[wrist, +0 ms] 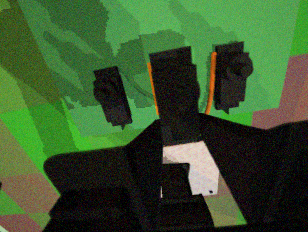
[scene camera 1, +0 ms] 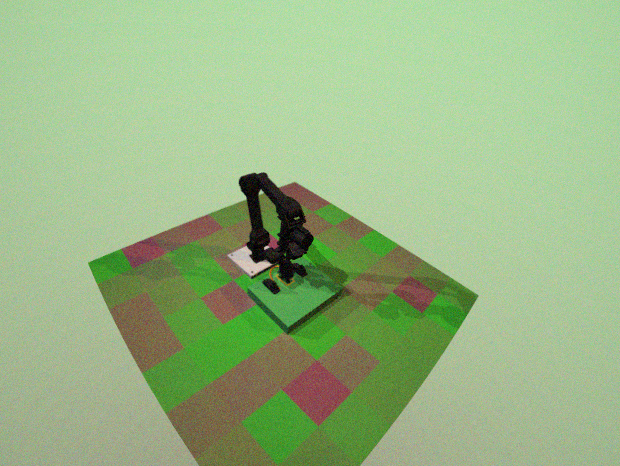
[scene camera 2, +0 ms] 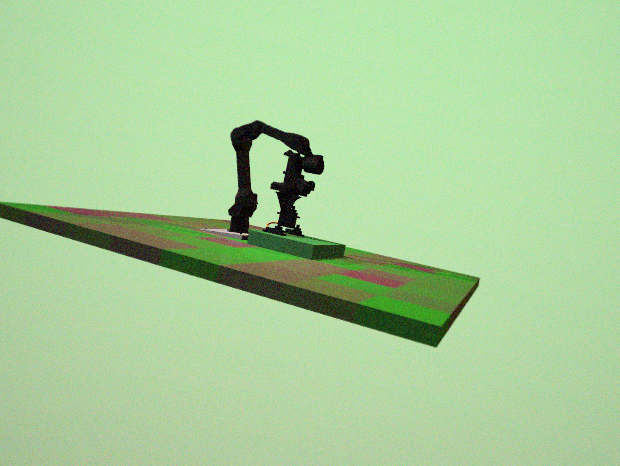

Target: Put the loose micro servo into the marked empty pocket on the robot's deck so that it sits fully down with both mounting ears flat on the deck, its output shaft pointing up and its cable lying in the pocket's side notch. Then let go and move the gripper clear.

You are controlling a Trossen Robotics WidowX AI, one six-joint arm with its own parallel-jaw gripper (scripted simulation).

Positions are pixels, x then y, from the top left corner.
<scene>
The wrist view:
my gripper: 178,121
black micro servo: 177,90
green deck: 73,46
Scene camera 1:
my gripper: 284,263
green deck: 294,304
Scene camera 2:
my gripper: 284,213
green deck: 307,247
</scene>
